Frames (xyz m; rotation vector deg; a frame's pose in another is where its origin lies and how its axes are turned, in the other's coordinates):
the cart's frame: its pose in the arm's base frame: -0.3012 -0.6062 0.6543 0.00 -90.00 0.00
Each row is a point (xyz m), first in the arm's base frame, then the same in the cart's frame.
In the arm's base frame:
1: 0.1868 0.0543 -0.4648
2: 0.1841 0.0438 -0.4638
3: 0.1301 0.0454 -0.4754
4: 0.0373 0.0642 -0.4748
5: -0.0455 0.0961 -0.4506
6: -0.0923 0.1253 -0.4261
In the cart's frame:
1: -1.1191 0.6605 -0.4880
2: -1.1181 0.6500 -0.4853
3: -1.1297 0.6516 -0.4313
4: -1.1291 0.6704 -0.3385
5: -1.1049 0.7023 -0.2557
6: -1.0804 0.7315 -0.2089

